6 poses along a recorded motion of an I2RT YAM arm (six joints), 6.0 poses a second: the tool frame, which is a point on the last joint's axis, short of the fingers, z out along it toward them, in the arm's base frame.
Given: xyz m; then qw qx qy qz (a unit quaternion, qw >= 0).
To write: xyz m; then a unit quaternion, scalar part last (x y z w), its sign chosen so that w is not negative. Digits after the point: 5 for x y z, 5 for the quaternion.
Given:
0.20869 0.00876 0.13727 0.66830 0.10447 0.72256 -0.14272
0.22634 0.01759 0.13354 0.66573 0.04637 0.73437 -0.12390
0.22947 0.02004 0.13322 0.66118 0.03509 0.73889 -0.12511
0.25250 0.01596 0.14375 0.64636 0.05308 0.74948 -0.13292
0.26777 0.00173 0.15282 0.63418 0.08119 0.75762 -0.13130
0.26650 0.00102 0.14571 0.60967 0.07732 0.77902 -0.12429
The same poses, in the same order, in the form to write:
0.20869 0.00876 0.13727 0.10447 0.72256 -0.14272 0.66830
0.22634 0.01759 0.13354 0.04637 0.73437 -0.12390 0.66573
0.22947 0.02004 0.13322 0.03509 0.73889 -0.12511 0.66118
0.25250 0.01596 0.14375 0.05308 0.74948 -0.13292 0.64636
0.26777 0.00173 0.15282 0.08119 0.75762 -0.13130 0.63418
0.26650 0.00102 0.14571 0.07732 0.77902 -0.12429 0.60967

